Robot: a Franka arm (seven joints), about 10 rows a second.
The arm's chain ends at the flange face. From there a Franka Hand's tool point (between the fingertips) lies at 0.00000 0.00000 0.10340 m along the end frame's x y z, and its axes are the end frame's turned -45 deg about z.
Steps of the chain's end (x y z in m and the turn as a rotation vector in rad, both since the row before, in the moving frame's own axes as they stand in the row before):
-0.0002, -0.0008, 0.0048, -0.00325, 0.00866, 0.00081
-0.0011, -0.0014, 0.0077, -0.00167, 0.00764, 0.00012
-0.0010, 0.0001, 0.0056, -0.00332, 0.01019, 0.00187
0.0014, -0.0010, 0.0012, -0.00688, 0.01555, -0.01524
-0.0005, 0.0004, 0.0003, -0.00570, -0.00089, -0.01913
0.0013, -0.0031, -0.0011, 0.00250, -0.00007, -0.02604
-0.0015, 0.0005, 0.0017, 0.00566, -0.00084, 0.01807
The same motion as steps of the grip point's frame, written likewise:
0.0008, 0.0002, 0.0048, -0.00842, 0.00383, 0.00081
0.0006, -0.0011, 0.0077, -0.00658, 0.00422, 0.00012
-0.0003, 0.0004, 0.0056, -0.00955, 0.00486, 0.00187
0.0023, 0.0019, 0.0012, -0.01586, 0.00613, -0.01524
-0.0011, 0.0003, 0.0003, -0.00340, -0.00466, -0.01913
0.0033, -0.0015, -0.0011, 0.00182, 0.00172, -0.02604
-0.0011, -0.0012, 0.0017, 0.00460, 0.00341, 0.01807

